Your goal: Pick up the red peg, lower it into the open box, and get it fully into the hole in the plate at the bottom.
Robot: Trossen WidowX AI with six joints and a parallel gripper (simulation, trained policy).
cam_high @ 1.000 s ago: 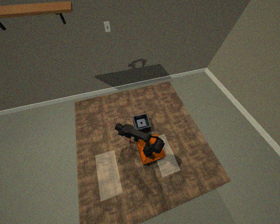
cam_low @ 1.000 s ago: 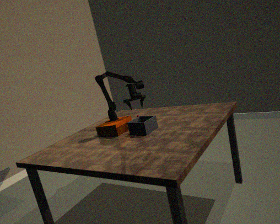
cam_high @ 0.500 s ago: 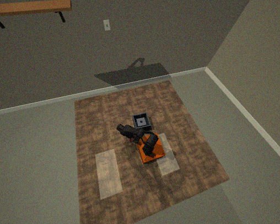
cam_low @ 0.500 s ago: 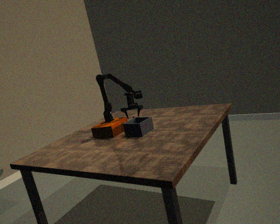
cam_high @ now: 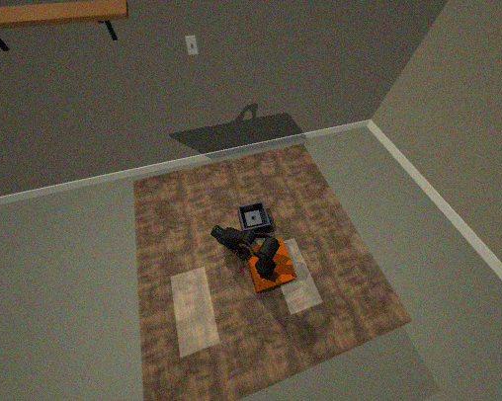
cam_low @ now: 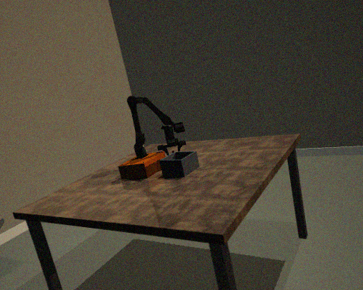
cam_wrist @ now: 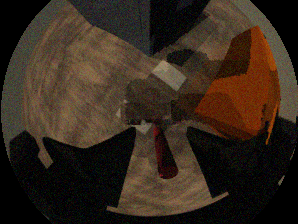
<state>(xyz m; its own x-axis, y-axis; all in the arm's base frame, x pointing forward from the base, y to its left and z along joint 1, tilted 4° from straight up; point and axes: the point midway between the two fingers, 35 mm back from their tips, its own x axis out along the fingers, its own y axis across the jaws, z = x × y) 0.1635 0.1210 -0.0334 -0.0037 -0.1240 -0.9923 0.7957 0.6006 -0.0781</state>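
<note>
My gripper tip is now 10 mm past the red peg, 10 mm to the right of it and 10 mm below it. Also, from my gripper tip: grey plate (150 mm ahead, 150 mm to the right, 10 mm above); grey box (150 mm ahead, 150 mm to the right, 10 mm below).
</note>
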